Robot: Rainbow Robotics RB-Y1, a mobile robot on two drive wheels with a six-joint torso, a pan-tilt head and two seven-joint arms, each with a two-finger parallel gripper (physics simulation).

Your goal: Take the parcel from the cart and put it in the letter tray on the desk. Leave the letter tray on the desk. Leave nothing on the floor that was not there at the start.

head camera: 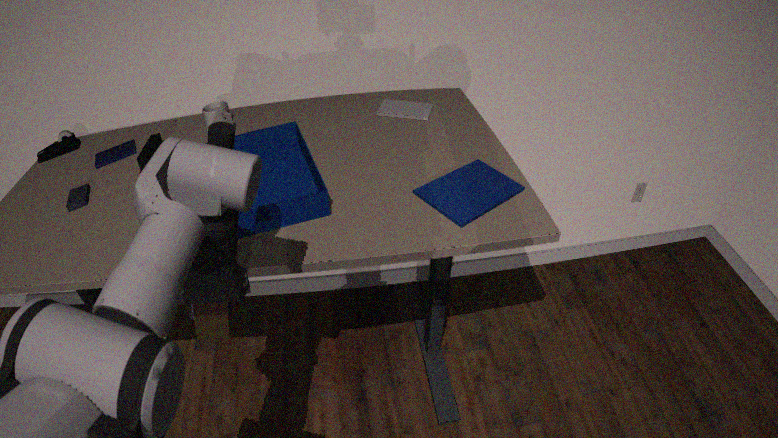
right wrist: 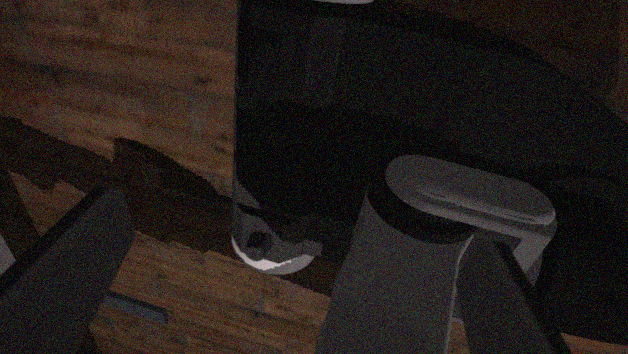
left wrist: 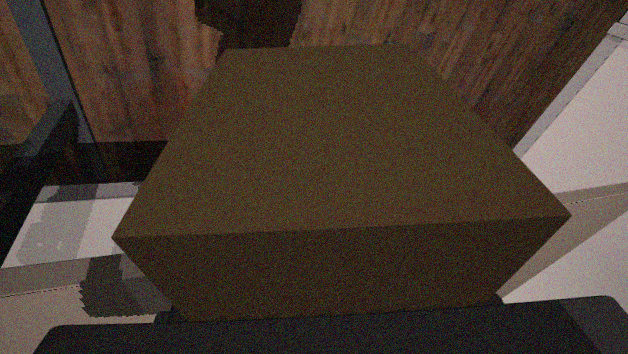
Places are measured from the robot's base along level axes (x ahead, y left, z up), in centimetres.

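Pixels of known places: right gripper, fingertip midpoint: (right wrist: 299,238).
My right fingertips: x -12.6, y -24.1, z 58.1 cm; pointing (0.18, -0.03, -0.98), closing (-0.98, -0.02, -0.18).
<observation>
For each thing: its top centre in the pictures, then the offset to it from my right fingertips. "*": a spot on its surface instead. Level surfaces: height alone.
- brown box-shaped parcel at its top centre: (head camera: 201,287) dx +40.4, dy +47.9, dz +49.6 cm
- blue letter tray at its top centre: (head camera: 255,163) dx +83.3, dy +47.6, dz +43.2 cm
- desk at its surface level: dz +36.9 cm
- flat blue item at its top centre: (head camera: 471,188) dx +76.0, dy +0.3, dz +37.7 cm
- pale flat item at its top centre: (head camera: 405,107) dx +118.3, dy +9.7, dz +37.9 cm
- white mug at a spot on its surface: (head camera: 216,113) * dx +110.9, dy +64.6, dz +44.7 cm
- black dispenser at its top centre: (head camera: 52,135) dx +116.6, dy +131.0, dz +43.9 cm
- dark blue box at its top centre: (head camera: 114,152) dx +108.1, dy +101.4, dz +38.1 cm
- small dark block at its top centre: (head camera: 77,194) dx +85.0, dy +102.7, dz +38.7 cm
The brown box-shaped parcel (head camera: 211,322) (left wrist: 335,150) is held by my left gripper (left wrist: 335,306), which is shut on it. In the head camera the parcel hangs in front of the desk's near edge, partly hidden by the dark gripper and arm. The blue letter tray (head camera: 277,168) stands on the desk (head camera: 370,163), beyond the gripper; my left arm hides its left part. My right gripper (right wrist: 299,238) is open, with no object between its fingers, away from the parcel. The cart does not show in the head camera.
On the desk are a flat blue item (head camera: 468,191), a pale flat item (head camera: 405,108), a white mug (head camera: 216,113), a black dispenser (head camera: 58,147), a dark blue box (head camera: 115,153) and a small dark block (head camera: 78,196). A desk leg (head camera: 440,375) stands on the wooden floor.
</observation>
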